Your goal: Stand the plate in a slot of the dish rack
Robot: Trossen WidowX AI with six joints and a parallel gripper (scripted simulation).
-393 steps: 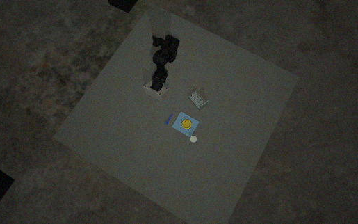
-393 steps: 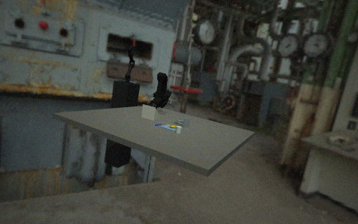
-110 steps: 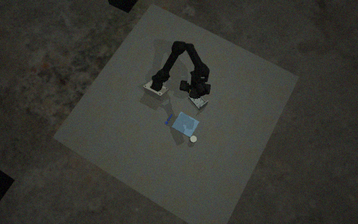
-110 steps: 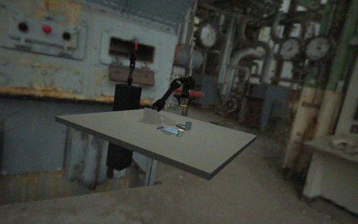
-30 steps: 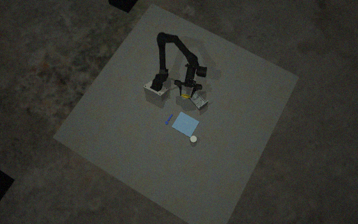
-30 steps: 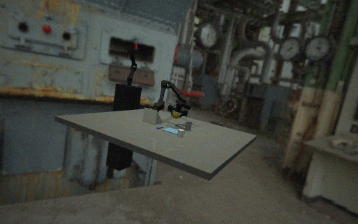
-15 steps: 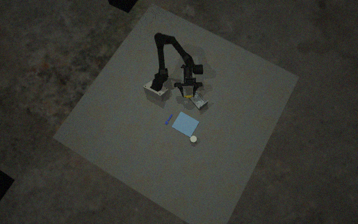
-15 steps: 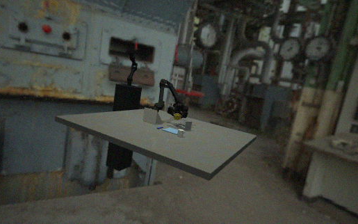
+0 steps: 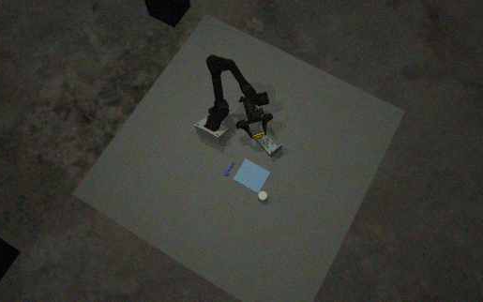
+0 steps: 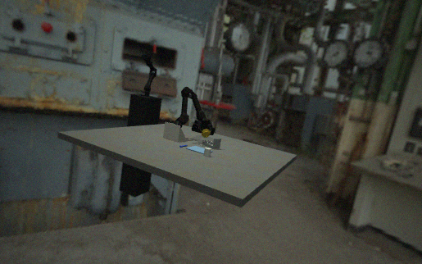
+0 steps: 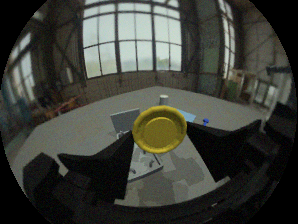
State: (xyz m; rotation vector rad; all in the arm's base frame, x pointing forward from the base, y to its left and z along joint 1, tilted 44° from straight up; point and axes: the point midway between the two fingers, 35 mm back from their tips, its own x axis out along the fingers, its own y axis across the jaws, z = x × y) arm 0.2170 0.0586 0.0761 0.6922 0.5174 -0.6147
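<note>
Right now my gripper tip is 5 cm short of the grey dish rack, 2 cm to the right of it and 7 cm above it. From my gripper tip the other things lie so: yellow plate: right at my gripper tip; blue utensil: 6 cm behind, 21 cm to the right, 9 cm below; light blue mat: 6 cm ahead, 18 cm to the right, 9 cm below.
</note>
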